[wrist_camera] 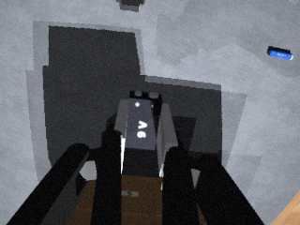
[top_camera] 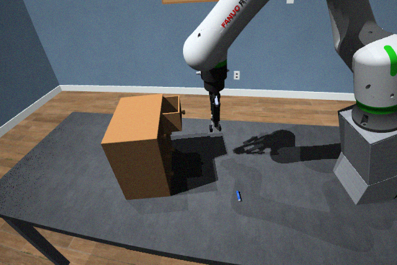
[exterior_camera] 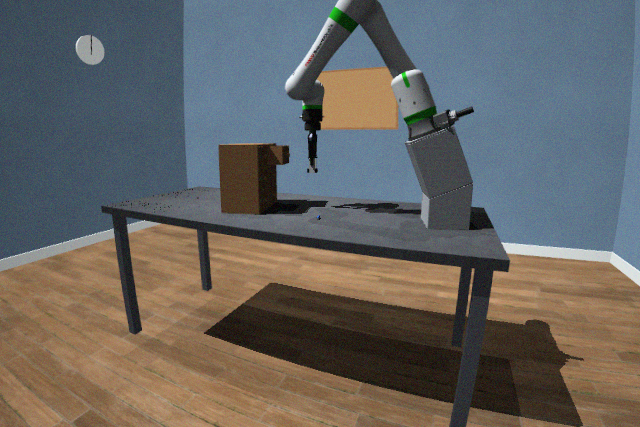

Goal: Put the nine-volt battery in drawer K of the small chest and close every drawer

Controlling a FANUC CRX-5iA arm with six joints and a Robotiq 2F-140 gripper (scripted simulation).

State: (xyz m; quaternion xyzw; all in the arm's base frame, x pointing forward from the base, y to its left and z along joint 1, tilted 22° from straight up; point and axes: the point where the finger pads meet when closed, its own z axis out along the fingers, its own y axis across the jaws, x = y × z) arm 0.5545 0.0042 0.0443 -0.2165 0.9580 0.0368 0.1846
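Now: the drawer marked K 21 cm ahead of my hand, 7 cm to the left of it and 3 cm above it. Round my hand: blue cylinder (15 cm behind, 17 cm to the left, 20 cm below); nine-volt battery (1 cm behind, 2 cm below).
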